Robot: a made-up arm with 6 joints.
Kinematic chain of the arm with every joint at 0, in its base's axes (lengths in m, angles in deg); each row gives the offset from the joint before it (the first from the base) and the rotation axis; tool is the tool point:
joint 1: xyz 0 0 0.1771 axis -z
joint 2: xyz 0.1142 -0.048 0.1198 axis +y
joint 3: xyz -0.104 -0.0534 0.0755 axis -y
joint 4: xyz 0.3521 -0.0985 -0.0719 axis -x
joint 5: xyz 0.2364 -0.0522 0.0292 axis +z
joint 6: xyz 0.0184 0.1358 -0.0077 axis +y
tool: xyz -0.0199 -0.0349 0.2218
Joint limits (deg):
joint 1: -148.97..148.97
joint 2: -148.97..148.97
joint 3: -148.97..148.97
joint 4: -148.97..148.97
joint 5: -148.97..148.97
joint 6: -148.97..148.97
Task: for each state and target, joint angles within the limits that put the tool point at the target. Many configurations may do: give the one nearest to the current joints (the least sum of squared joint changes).
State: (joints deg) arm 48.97 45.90 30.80 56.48 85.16 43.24
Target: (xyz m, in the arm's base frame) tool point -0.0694 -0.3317 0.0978
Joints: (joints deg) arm 92.43 49.93 7.51 60.15 120.62 69.46
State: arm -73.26 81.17 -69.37 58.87 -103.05 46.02
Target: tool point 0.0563 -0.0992 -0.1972
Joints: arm -72.69 71.83 -57.37 71.52 -112.43 41.81
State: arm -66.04 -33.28 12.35 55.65 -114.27 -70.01
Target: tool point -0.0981 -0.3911 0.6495
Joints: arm -74.61 -93.93 47.33 40.38 -75.09 -59.13
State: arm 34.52 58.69 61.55 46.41 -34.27 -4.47
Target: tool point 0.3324 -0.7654 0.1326
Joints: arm 62.21 82.63 49.58 38.72 -41.02 16.35
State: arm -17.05 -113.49 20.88 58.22 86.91 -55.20
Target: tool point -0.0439 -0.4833 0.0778
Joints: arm -46.17 -132.53 38.58 45.52 90.02 -65.58
